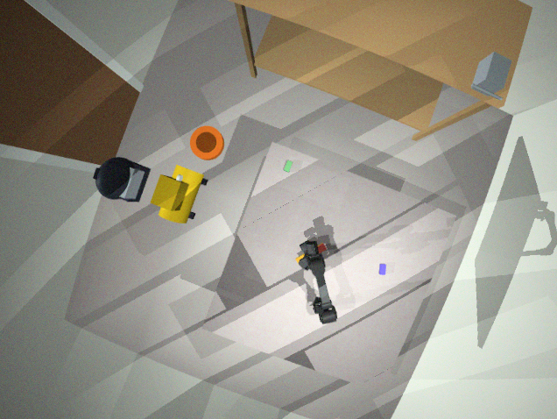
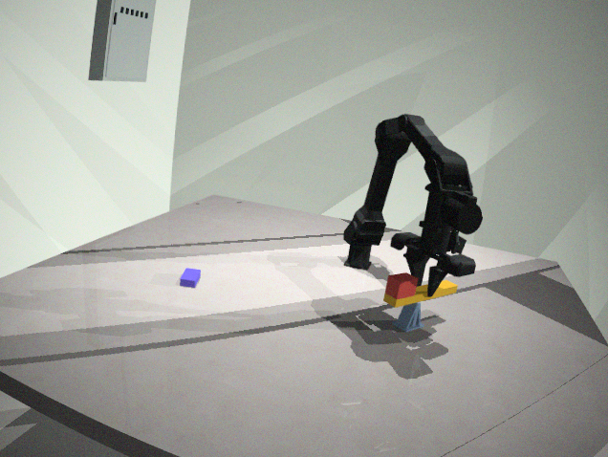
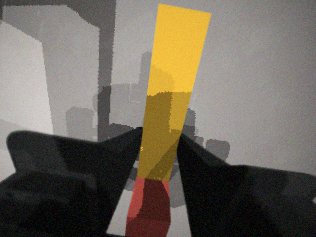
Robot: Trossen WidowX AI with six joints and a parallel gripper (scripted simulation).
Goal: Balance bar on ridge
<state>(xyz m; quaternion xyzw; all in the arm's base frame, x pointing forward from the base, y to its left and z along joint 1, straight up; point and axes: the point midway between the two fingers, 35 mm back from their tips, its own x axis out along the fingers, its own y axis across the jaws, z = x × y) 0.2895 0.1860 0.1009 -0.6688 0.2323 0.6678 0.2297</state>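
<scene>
My gripper tip is now 20 mm to the left of the ridge, 20 mm short of it and 10 mm above it. Also, from my gripper tip: small purple block: 490 mm to the right, 60 mm below, 60 mm ahead; then small green block: 450 mm ahead, 310 mm to the left, 60 mm below.
</scene>
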